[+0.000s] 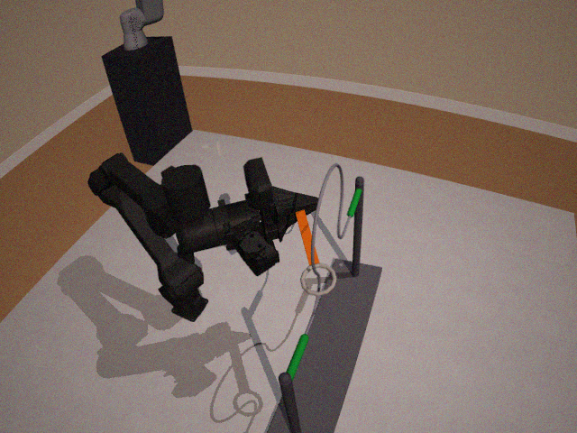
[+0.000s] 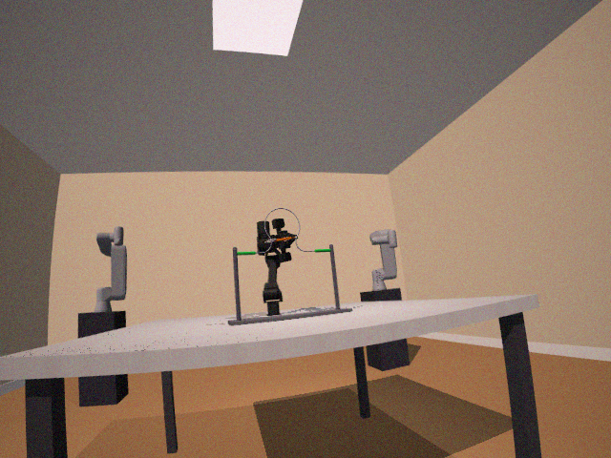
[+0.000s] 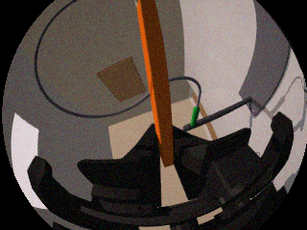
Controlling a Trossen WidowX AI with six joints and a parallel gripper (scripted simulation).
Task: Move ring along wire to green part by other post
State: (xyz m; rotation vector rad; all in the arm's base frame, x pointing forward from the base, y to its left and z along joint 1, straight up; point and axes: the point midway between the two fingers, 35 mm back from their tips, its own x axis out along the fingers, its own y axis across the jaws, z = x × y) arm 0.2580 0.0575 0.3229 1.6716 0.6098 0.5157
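The ring with orange handle is 9 cm to the right of my gripper tip, 2 cm below it and 2 cm ahead of it.
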